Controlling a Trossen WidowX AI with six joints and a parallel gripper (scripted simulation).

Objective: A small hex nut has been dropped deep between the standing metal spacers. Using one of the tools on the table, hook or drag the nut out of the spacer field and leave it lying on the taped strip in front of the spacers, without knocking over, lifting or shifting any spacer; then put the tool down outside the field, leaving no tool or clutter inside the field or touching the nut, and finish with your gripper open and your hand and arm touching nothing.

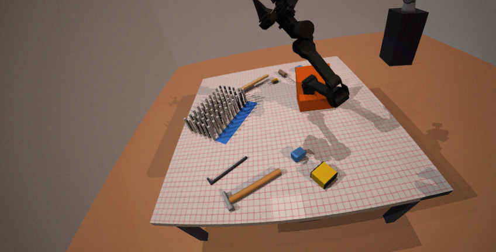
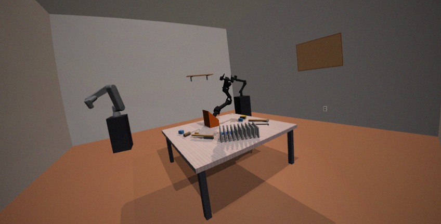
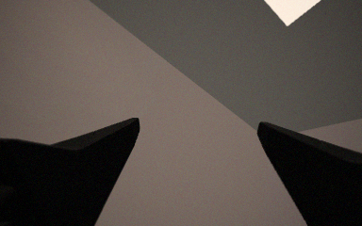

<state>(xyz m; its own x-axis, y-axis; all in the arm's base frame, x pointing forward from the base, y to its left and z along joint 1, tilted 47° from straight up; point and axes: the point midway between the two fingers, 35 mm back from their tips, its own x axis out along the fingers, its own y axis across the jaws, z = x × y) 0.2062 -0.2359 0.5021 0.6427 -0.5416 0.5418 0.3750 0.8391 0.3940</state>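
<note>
Now: the thin wire tool 680 mm below my gripper tip, 540 mm to the right of it and 80 mm behind it. The rest, counted from my gripper tip: yellow block 670 mm below, 290 mm to the left, 200 mm behind; then blue taped strip 690 mm below, 260 mm ahead, 110 mm to the right; then yellow piece 680 mm below, 520 mm to the right, 40 mm ahead.
</note>
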